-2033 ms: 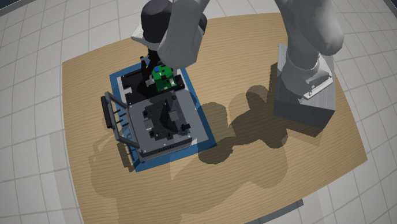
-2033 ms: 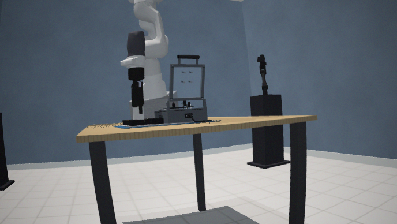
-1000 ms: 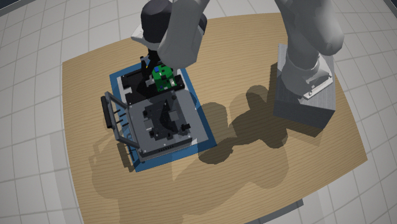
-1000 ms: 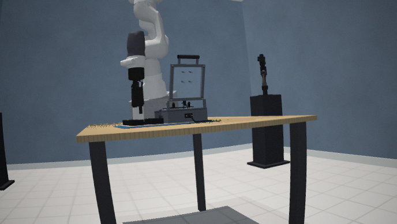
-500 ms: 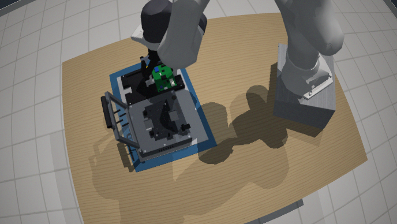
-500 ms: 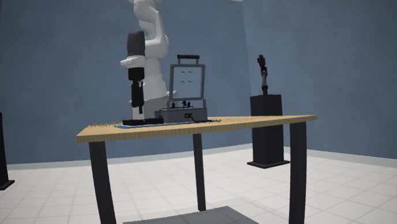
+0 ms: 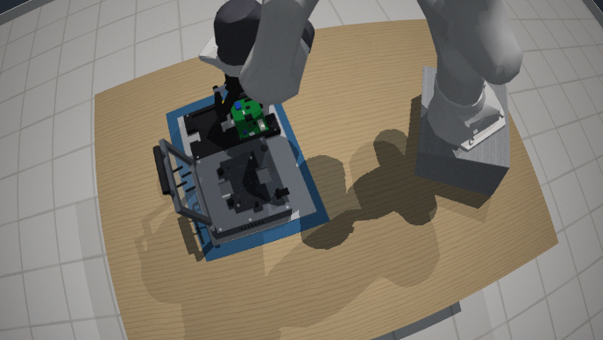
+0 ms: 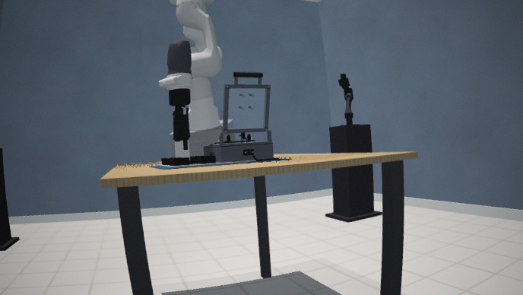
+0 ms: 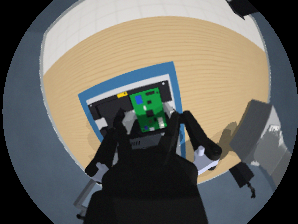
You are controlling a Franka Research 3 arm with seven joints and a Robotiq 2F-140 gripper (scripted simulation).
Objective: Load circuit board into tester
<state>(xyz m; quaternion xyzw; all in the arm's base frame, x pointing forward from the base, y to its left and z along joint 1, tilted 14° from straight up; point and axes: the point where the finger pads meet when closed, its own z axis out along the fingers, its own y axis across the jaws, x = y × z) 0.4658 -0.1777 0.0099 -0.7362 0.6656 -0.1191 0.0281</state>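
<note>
The green circuit board lies 20 mm below my hand. The rest, counted from my hand: black post: 230 mm to the left, 50 mm above, 20 mm behind; then see-through lid: 190 mm to the left, 170 mm ahead, 140 mm above.
</note>
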